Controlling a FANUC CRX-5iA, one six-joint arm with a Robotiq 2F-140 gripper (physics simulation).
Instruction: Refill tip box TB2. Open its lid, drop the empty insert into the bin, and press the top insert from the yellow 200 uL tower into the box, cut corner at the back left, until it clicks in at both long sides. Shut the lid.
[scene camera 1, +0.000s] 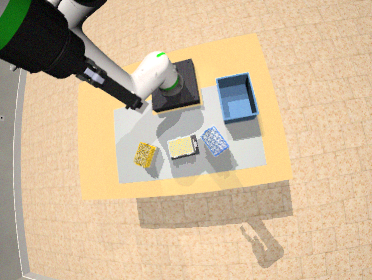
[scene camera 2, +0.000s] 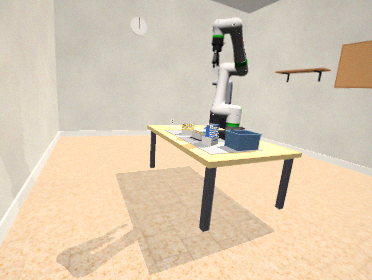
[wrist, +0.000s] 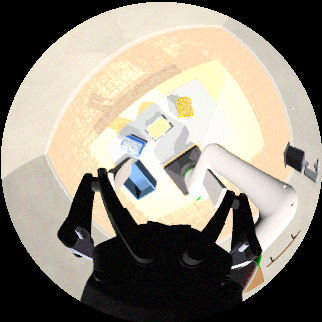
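Note:
The tip box (scene camera 1: 182, 147) (scene camera 2: 198, 135) (wrist: 159, 128) stands on the mat between the two towers. Its top looks pale yellow with a dark edge; whether its lid is shut or the insert is cut-cornered cannot be told. The yellow tower (scene camera 1: 145, 154) (scene camera 2: 188, 127) (wrist: 185, 107) stands left of it in the first scene view. The blue bin (scene camera 1: 225, 102) (scene camera 2: 242, 140) stands at the back right there; the bin (wrist: 147, 188) also shows in the wrist view. My gripper (scene camera 1: 137, 105) (scene camera 2: 215, 65) (wrist: 167, 170) is open and empty, high above the table and away from all of these.
A blue tower (scene camera 1: 215, 140) (scene camera 2: 212, 131) (wrist: 133, 145) stands between the tip box and the bin. The arm's dark base plate (scene camera 1: 192, 82) is behind the grey mat (scene camera 1: 250, 152) on the yellow table (scene camera 1: 95, 160) (scene camera 2: 250, 157). The arm's white link (wrist: 245, 175) passes beside the gripper.

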